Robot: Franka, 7 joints.
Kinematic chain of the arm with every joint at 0, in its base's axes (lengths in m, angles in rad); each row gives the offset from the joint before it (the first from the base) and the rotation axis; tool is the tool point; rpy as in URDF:
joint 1: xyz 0 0 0.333 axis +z
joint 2: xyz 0 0 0 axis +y
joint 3: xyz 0 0 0.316 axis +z
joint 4: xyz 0.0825 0 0 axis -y
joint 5: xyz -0.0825 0 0.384 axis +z
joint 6: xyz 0 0 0 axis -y
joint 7: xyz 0.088 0 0 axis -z
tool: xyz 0 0 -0.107 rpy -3.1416 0 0
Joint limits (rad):
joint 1: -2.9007..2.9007
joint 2: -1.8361..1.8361
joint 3: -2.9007..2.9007
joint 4: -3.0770..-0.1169
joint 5: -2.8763..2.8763
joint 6: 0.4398..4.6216
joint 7: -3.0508..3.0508
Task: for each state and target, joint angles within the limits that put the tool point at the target. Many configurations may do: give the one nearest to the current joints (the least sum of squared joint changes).
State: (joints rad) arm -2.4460 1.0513 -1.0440 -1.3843 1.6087 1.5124 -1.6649
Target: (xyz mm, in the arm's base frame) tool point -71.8 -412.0 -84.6
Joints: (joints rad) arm -1.7864 1.2193 -0.2048 -1.8783 1.4600 1.2862 -1.6649
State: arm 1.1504 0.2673 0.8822 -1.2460 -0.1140 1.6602 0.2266
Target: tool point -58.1 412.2 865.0
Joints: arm 1.0142 -0.2510 0.5862 -1.2143 -0.1772 1.3598 0.2266
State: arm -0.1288 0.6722 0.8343 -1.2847 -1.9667 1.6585 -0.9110
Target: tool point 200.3 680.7 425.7
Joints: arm 0.5056 0.7548 1.1607 -1.6036 -1.9417 1.7826 -0.9110
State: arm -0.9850 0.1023 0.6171 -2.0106 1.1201 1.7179 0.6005
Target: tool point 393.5 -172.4 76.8
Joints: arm -0.9960 0.6916 0.3558 -2.2670 1.0798 1.8571 0.6005
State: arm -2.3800 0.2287 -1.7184 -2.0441 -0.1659 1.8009 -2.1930
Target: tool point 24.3 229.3 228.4
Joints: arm -2.6435 0.2793 -1.9339 -2.8133 -0.2158 1.5539 -2.1930
